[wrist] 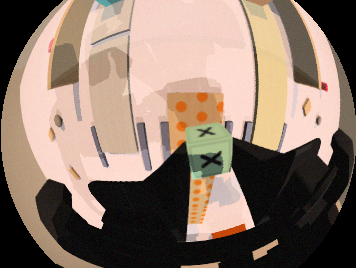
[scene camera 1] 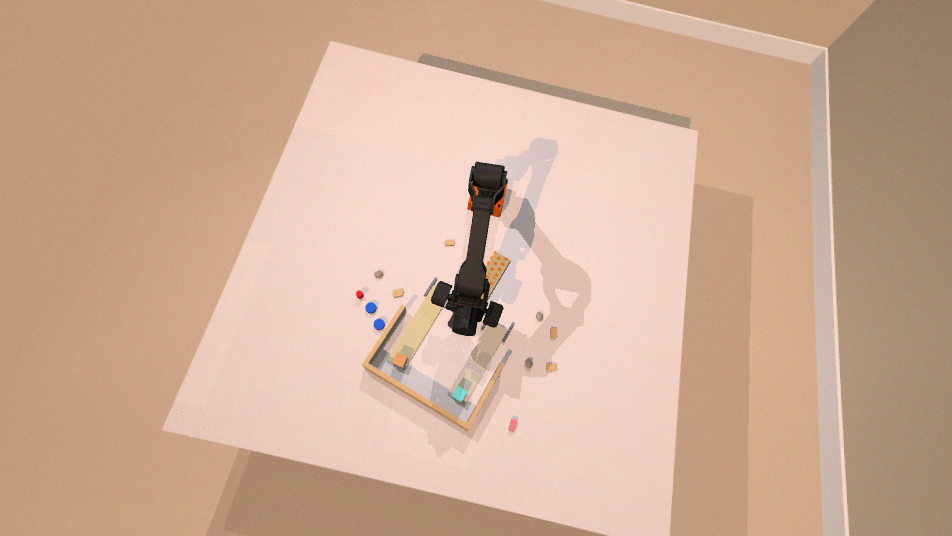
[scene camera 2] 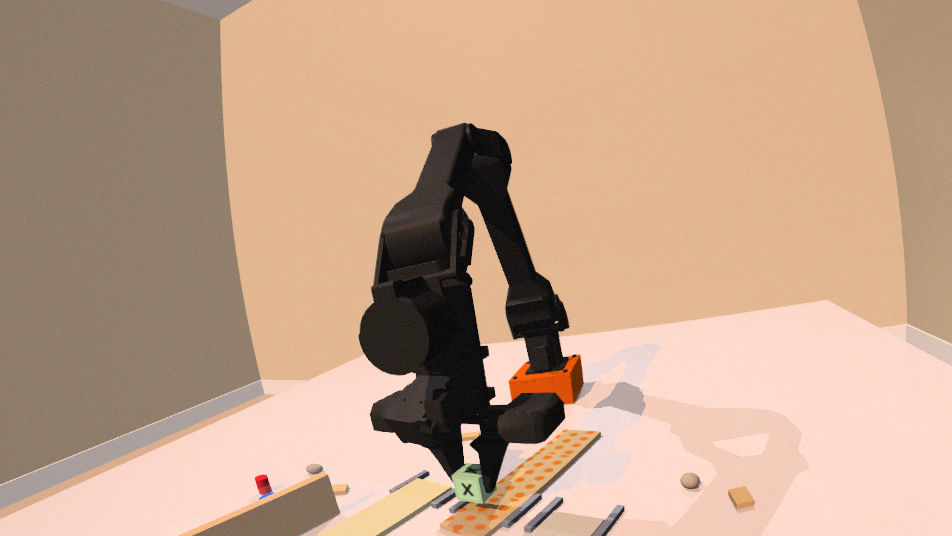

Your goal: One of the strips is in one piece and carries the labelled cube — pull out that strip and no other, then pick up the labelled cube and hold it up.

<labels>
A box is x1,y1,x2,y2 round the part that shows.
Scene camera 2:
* my gripper: [370,339,565,492]
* labelled cube: [451,463,496,503], held by my gripper
</labels>
